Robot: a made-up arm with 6 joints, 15 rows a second.
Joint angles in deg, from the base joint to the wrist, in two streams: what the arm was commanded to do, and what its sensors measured. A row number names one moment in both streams.
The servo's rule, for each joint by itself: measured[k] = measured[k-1] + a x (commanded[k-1-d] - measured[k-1]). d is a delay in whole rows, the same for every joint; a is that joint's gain. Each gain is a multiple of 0.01, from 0.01 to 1. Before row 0 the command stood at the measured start. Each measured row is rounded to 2 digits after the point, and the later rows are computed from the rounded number. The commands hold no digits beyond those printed.
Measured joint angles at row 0: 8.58 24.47 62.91 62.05 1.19 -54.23
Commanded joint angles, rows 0 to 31: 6.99 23.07 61.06 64.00 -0.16 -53.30; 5.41 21.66 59.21 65.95 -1.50 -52.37; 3.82 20.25 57.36 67.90 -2.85 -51.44; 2.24 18.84 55.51 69.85 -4.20 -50.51; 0.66 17.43 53.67 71.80 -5.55 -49.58; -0.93 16.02 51.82 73.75 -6.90 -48.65; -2.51 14.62 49.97 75.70 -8.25 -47.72; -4.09 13.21 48.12 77.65 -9.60 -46.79; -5.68 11.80 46.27 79.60 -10.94 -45.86; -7.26 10.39 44.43 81.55 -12.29 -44.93; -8.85 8.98 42.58 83.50 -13.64 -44.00; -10.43 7.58 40.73 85.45 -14.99 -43.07; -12.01 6.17 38.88 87.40 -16.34 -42.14; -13.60 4.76 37.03 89.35 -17.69 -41.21; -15.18 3.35 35.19 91.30 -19.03 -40.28; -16.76 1.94 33.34 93.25 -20.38 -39.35; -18.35 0.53 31.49 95.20 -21.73 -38.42; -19.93 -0.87 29.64 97.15 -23.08 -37.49; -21.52 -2.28 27.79 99.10 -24.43 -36.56; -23.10 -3.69 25.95 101.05 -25.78 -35.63; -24.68 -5.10 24.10 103.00 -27.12 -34.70; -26.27 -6.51 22.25 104.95 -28.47 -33.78; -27.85 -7.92 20.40 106.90 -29.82 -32.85; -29.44 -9.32 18.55 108.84 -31.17 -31.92; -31.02 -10.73 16.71 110.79 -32.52 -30.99; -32.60 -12.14 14.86 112.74 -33.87 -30.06; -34.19 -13.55 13.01 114.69 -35.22 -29.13; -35.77 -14.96 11.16 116.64 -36.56 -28.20; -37.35 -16.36 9.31 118.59 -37.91 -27.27; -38.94 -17.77 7.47 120.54 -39.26 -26.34; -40.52 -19.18 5.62 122.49 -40.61 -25.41; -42.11 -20.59 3.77 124.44 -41.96 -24.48
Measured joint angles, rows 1 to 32: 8.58 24.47 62.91 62.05 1.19 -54.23; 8.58 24.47 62.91 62.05 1.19 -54.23; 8.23 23.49 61.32 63.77 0.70 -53.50; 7.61 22.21 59.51 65.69 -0.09 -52.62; 6.78 20.84 57.66 67.63 -1.08 -51.70; 5.78 19.44 55.81 69.58 -2.20 -50.77; 4.65 18.03 53.97 71.53 -3.41 -49.84; 3.42 16.62 52.12 73.48 -4.67 -48.91; 2.12 15.22 50.27 75.43 -5.96 -47.98; 0.75 13.81 48.42 77.38 -7.27 -47.05; -0.66 12.40 46.57 79.33 -8.59 -46.12; -2.11 10.99 44.73 81.28 -9.92 -45.19; -3.59 9.58 42.88 83.23 -11.26 -44.26; -5.09 8.18 41.03 85.18 -12.60 -43.33; -6.61 6.77 39.18 87.13 -13.95 -42.40; -8.15 5.36 37.33 89.08 -15.30 -41.47; -9.70 3.95 35.49 91.03 -16.64 -40.54; -11.25 2.54 33.64 92.98 -17.99 -39.61; -12.81 1.13 31.79 94.93 -19.34 -38.68; -14.38 -0.27 29.94 96.88 -20.69 -37.75; -15.95 -1.68 28.09 98.83 -22.04 -36.82; -17.52 -3.09 26.25 100.78 -23.39 -35.89; -19.10 -4.50 24.40 102.73 -24.73 -34.96; -20.68 -5.91 22.55 104.68 -26.08 -34.04; -22.26 -7.32 20.70 106.63 -27.43 -33.11; -23.84 -8.72 18.85 108.57 -28.78 -32.18; -25.42 -10.13 17.01 110.52 -30.13 -31.25; -27.00 -11.54 15.16 112.47 -31.48 -30.32; -28.58 -12.95 13.31 114.42 -32.83 -29.39; -30.16 -14.36 11.46 116.37 -34.17 -28.46; -31.74 -15.76 9.61 118.32 -35.52 -27.53; -33.32 -17.17 7.77 120.27 -36.87 -26.60
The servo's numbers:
d 2
a 0.22 0.70 0.86 0.88 0.36 0.78

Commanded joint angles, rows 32 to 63: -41.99 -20.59 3.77 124.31 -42.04 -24.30; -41.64 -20.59 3.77 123.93 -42.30 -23.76; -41.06 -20.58 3.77 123.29 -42.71 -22.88; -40.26 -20.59 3.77 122.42 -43.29 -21.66; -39.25 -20.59 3.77 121.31 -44.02 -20.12; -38.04 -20.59 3.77 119.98 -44.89 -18.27; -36.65 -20.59 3.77 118.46 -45.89 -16.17; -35.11 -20.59 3.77 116.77 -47.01 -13.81; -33.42 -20.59 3.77 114.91 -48.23 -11.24; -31.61 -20.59 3.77 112.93 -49.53 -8.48; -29.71 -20.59 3.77 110.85 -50.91 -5.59; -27.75 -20.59 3.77 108.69 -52.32 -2.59; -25.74 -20.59 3.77 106.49 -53.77 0.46; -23.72 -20.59 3.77 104.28 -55.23 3.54; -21.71 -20.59 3.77 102.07 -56.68 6.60; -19.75 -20.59 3.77 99.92 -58.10 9.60; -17.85 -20.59 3.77 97.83 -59.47 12.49; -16.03 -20.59 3.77 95.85 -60.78 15.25; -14.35 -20.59 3.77 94.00 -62.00 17.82; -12.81 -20.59 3.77 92.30 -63.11 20.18; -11.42 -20.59 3.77 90.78 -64.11 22.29; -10.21 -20.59 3.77 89.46 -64.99 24.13; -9.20 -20.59 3.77 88.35 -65.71 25.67; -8.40 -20.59 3.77 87.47 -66.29 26.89; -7.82 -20.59 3.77 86.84 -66.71 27.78; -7.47 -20.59 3.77 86.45 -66.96 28.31; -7.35 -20.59 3.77 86.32 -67.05 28.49; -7.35 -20.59 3.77 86.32 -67.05 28.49; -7.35 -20.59 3.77 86.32 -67.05 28.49; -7.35 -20.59 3.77 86.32 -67.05 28.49; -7.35 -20.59 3.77 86.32 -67.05 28.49; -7.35 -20.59 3.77 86.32 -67.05 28.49
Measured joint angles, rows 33 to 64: -34.90 -18.58 5.92 122.22 -38.22 -25.67; -36.49 -19.99 4.07 124.17 -39.57 -24.74; -37.70 -20.41 3.81 124.29 -40.46 -24.40; -38.57 -20.54 3.78 123.97 -41.12 -23.90; -39.12 -20.57 3.77 123.37 -41.69 -23.10; -39.37 -20.58 3.77 122.53 -42.27 -21.98; -39.34 -20.59 3.77 121.46 -42.90 -20.53; -39.05 -20.59 3.77 120.16 -43.62 -18.77; -38.52 -20.59 3.77 118.66 -44.44 -16.74; -37.77 -20.59 3.77 117.00 -45.37 -14.45; -36.81 -20.59 3.77 115.16 -46.40 -11.95; -35.67 -20.59 3.77 113.20 -47.53 -9.24; -34.36 -20.59 3.77 111.13 -48.75 -6.39; -32.91 -20.59 3.77 108.98 -50.04 -3.43; -31.33 -20.59 3.77 106.79 -51.38 -0.40; -29.66 -20.59 3.77 104.58 -52.77 2.67; -27.91 -20.59 3.77 102.37 -54.18 5.74; -26.11 -20.59 3.77 100.21 -55.59 8.75; -24.29 -20.59 3.77 98.12 -56.99 11.67; -22.47 -20.59 3.77 96.12 -58.35 14.46; -20.68 -20.59 3.77 94.25 -59.66 17.08; -18.95 -20.59 3.77 92.53 -60.90 19.50; -17.29 -20.59 3.77 90.99 -62.06 21.68; -15.73 -20.59 3.77 89.64 -63.11 23.59; -14.29 -20.59 3.77 88.50 -64.05 25.21; -12.99 -20.59 3.77 87.59 -64.86 26.52; -11.85 -20.59 3.77 86.93 -65.53 27.50; -10.89 -20.59 3.77 86.51 -66.04 28.13; -10.11 -20.59 3.77 86.34 -66.40 28.41; -9.50 -20.59 3.77 86.32 -66.63 28.47; -9.03 -20.59 3.77 86.32 -66.78 28.49; -8.66 -20.59 3.77 86.32 -66.88 28.49
